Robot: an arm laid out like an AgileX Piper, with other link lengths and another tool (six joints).
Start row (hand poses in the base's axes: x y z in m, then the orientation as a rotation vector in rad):
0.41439, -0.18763, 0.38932, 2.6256, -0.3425, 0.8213
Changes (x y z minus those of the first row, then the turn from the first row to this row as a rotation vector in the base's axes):
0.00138, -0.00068, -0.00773, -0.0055, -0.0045, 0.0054
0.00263, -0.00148, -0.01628, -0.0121, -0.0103, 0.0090
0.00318, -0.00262, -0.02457, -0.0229, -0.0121, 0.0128
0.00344, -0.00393, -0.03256, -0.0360, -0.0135, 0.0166
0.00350, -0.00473, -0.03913, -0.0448, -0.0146, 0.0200
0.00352, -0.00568, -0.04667, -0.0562, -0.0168, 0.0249
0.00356, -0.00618, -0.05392, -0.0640, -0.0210, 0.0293
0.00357, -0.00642, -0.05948, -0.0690, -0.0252, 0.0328
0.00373, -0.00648, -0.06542, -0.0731, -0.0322, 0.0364
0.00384, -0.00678, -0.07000, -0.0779, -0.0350, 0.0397
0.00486, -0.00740, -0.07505, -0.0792, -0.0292, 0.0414
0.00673, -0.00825, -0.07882, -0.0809, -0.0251, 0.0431
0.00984, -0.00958, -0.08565, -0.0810, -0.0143, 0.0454
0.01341, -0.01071, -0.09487, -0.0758, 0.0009, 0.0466
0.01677, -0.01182, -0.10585, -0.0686, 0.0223, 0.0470
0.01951, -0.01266, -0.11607, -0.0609, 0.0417, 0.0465
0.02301, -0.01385, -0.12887, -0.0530, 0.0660, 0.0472
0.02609, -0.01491, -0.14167, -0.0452, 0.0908, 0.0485
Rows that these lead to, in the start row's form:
0.41577, -0.18831, 0.38159, 2.6211, -0.3340, 0.8289
0.41702, -0.18911, 0.37304, 2.6144, -0.3277, 0.8375
0.41757, -0.19025, 0.36475, 2.6052, -0.3180, 0.8407
0.41783, -0.19156, 0.35676, 2.5940, -0.3071, 0.8431
0.41789, -0.19236, 0.35019, 2.5867, -0.2988, 0.8452
0.41791, -0.19331, 0.34265, 2.5771, -0.2876, 0.8491
0.41795, -0.19381, 0.33540, 2.5700, -0.2793, 0.8557
0.41796, -0.19405, 0.32984, 2.5652, -0.2736, 0.8620
0.41812, -0.19411, 0.32390, 2.5603, -0.2688, 0.8721
0.41823, -0.19441, 0.31932, 2.5560, -0.2631, 0.8766
0.41925, -0.19503, 0.31427, 2.5573, -0.2588, 0.8694
0.42112, -0.19588, 0.31050, 2.5577, -0.2547, 0.8644
0.42423, -0.19721, 0.30367, 2.5620, -0.2489, 0.8509
0.42780, -0.19834, 0.29445, 2.5722, -0.2459, 0.8316
0.43116, -0.19945, 0.28347, 2.5858, -0.2431, 0.8037
0.43390, -0.20029, 0.27325, 2.5987, -0.2422, 0.7782
0.43740, -0.20148, 0.26045, 2.6134, -0.2385, 0.7463
0.44048, -0.20254, 0.24765, 2.6280, -0.2338, 0.7137

